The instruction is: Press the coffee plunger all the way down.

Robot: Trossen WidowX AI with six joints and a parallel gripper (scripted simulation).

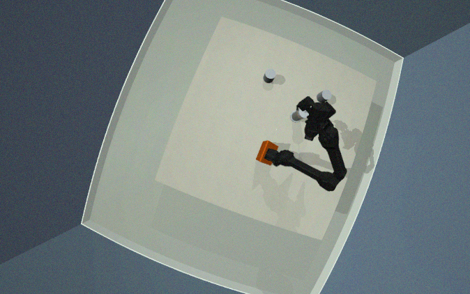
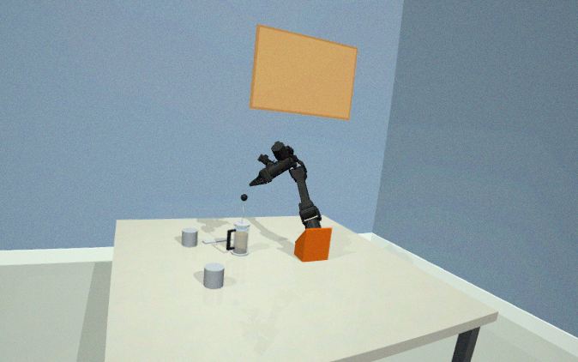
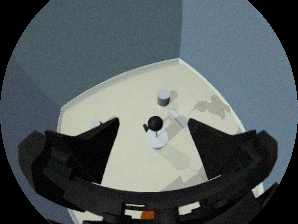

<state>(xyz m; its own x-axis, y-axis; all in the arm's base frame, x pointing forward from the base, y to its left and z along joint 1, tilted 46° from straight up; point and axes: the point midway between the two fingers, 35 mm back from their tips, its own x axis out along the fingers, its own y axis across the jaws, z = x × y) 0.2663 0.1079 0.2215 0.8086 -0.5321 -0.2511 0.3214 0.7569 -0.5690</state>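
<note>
Right now my gripper tip is 190 mm above the coffee press and 30 mm short of it.
</note>
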